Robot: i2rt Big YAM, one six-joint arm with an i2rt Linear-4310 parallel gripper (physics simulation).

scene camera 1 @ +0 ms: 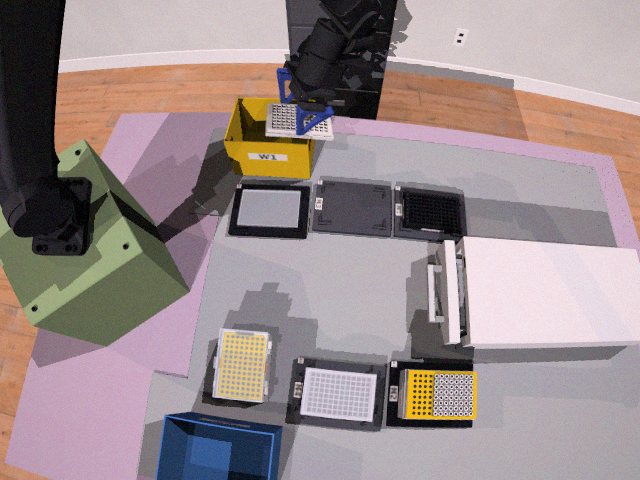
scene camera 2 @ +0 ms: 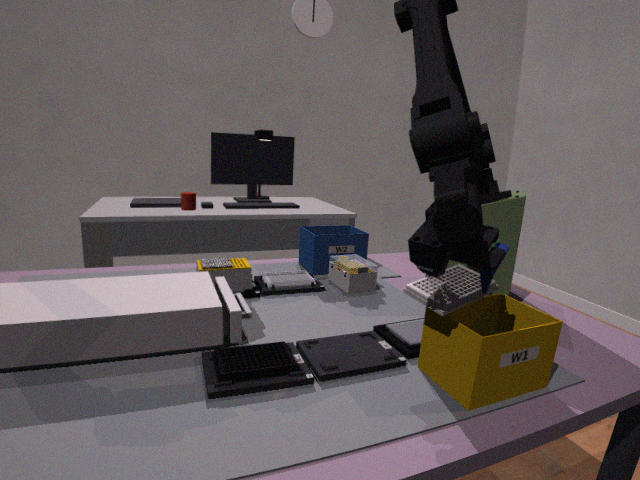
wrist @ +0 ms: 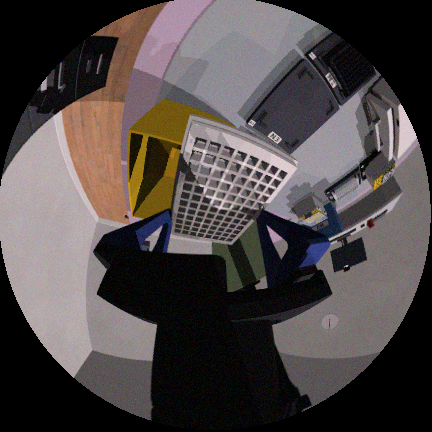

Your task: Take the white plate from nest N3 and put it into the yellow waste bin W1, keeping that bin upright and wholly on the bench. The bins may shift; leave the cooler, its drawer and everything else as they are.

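Frame: origin at the arm's base, x ahead, y left, z up, level; centimetres.
Seen in the pictures: gripper, fingertip midpoint: (scene camera 1: 291, 119) (scene camera 2: 458, 283) (wrist: 214, 213); arm's base, origin of the base link: (scene camera 1: 64, 217) (scene camera 2: 483, 202) (wrist: 242, 285).
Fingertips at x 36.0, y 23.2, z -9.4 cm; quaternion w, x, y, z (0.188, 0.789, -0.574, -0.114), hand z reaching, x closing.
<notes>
Offsets run from my fingertips to a thing's top centre. "spot": to the spot under its first point.
The white plate {dx +1.6, dy +0.0, dz +1.8 cm} (scene camera 1: 276, 129) (scene camera 2: 450, 283) (wrist: 227, 185) is held between the blue fingers of my gripper (scene camera 1: 292, 117) (scene camera 2: 460, 286) (wrist: 214, 213), shut on its two sides. It hangs at the rim of the yellow waste bin W1 {dx -4.6, dy +4.4, dz -4.2 cm} (scene camera 1: 279, 169) (scene camera 2: 449, 361) (wrist: 162, 115), partly over the opening and overhanging the side towards the nests. Whether the plate touches the rim I cannot tell. Bin W1 stands upright on the bench mat near the bench edge. Nest N3 {dx +11.7, dy -11.9, dz -14.5 cm} (scene camera 1: 351, 206) (scene camera 2: 351, 353) (wrist: 295, 105) is bare.
A black plate {dx +28.7, dy -14.6, dz -13.5 cm} (scene camera 1: 431, 210) (scene camera 2: 253, 360) sits in the nest beside N3. The white cooler {spot: dx +47.0, dy -35.9, dz -7.8 cm} (scene camera 1: 547, 289) (scene camera 2: 103, 310) has its drawer front {dx +27.5, dy -33.2, dz -9.1 cm} (scene camera 1: 450, 291) slightly out. Blue bin W2 {dx -14.8, dy -59.7, dz -4.2 cm} (scene camera 1: 276, 449) (scene camera 2: 312, 253), a yellow tip rack {dx +22.5, dy -51.6, dz -8.5 cm} (scene camera 1: 421, 395) and the green block (scene camera 1: 118, 289) stand farther off.
</notes>
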